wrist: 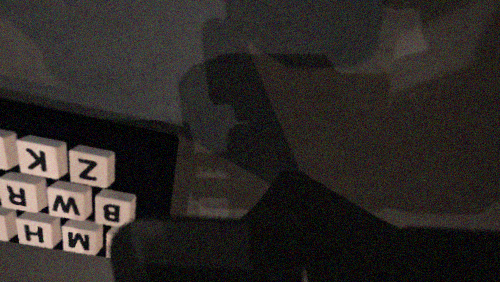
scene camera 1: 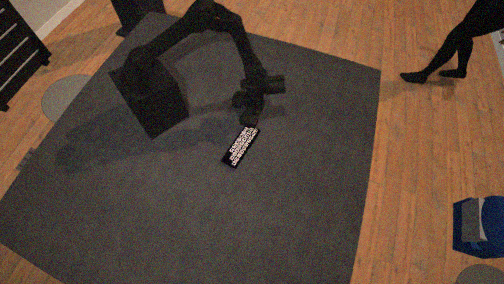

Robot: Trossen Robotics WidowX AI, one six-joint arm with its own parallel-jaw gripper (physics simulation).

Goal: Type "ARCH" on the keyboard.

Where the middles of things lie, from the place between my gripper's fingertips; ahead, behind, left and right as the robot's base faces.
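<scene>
I look at the black keyboard [scene camera 1: 236,152] and find it 1 cm above my hand, 14 cm to the right of it and 1 cm ahead of it.
</scene>
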